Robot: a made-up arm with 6 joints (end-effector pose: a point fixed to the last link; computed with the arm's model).
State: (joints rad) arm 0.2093 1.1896 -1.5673 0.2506 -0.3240 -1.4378
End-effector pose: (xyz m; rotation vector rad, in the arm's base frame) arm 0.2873 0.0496 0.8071 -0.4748 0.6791 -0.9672
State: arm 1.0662 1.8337 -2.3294 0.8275 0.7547 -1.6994
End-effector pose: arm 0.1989 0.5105 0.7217 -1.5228 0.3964 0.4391
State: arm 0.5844 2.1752 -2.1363 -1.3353 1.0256 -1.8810
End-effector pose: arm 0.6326 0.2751 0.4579 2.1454 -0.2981 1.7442
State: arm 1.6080 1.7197 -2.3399 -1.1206 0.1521 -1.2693
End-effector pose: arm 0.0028 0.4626 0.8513 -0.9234 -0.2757 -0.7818
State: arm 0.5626 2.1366 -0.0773 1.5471 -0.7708 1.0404
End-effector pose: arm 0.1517 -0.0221 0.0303 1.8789 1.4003 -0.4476
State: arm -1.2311 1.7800 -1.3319 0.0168 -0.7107 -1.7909
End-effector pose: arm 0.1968 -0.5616 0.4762 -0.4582 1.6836 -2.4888
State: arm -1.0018 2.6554 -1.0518 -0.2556 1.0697 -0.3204
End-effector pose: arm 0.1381 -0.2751 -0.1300 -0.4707 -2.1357 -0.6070
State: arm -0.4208 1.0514 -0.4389 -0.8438 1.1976 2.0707
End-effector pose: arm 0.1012 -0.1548 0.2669 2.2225 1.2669 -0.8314
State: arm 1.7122 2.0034 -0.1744 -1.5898 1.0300 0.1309
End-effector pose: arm 0.0970 0.1931 0.0700 2.7200 0.1720 1.5524
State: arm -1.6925 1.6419 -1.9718 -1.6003 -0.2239 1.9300
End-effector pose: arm -0.0302 -0.5055 0.7524 0.9234 0.8261 -1.0675
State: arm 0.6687 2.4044 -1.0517 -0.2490 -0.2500 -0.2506
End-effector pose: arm 0.4135 0.3377 -0.0660 -1.4430 2.1599 0.1433
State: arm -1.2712 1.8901 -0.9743 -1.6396 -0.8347 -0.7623
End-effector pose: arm 0.2442 -0.4321 0.1974 -1.5676 1.7381 -1.0541
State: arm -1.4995 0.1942 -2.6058 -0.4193 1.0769 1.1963
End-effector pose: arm -0.0978 0.6453 0.5811 0.2234 -0.3155 -0.5253
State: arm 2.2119 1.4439 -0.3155 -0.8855 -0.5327 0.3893
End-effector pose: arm -0.2249 0.2076 0.1831 -2.5640 0.4052 1.2883
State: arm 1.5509 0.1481 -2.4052 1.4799 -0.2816 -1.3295
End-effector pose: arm 0.0245 -0.7403 0.5687 0.8178 -0.4974 1.6968
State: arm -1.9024 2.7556 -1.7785 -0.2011 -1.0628 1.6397
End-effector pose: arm -0.2245 -0.7289 0.0209 1.4098 -0.0670 -0.1762
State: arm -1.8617 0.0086 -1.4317 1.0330 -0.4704 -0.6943
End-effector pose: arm 0.0706 0.4291 0.6654 0.0235 -0.4876 -1.5082
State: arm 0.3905 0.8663 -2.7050 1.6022 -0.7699 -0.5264
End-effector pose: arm -0.3263 -0.2419 0.8810 0.6784 -0.6111 1.5110
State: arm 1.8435 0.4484 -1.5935 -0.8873 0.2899 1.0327
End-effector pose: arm 0.0796 -0.1653 0.8094 -0.2846 0.6002 1.8898
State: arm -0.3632 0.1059 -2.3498 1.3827 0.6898 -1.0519
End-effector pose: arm -0.6278 0.3350 0.5513 -0.8060 -0.3489 -0.2856
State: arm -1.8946 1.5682 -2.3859 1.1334 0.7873 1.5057
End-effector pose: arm -0.0184 -0.3454 0.8734 1.2368 -0.0883 0.8920
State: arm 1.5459 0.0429 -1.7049 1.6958 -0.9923 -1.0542
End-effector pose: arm 0.1069 -0.4854 0.6175 1.1087 0.4836 2.0607
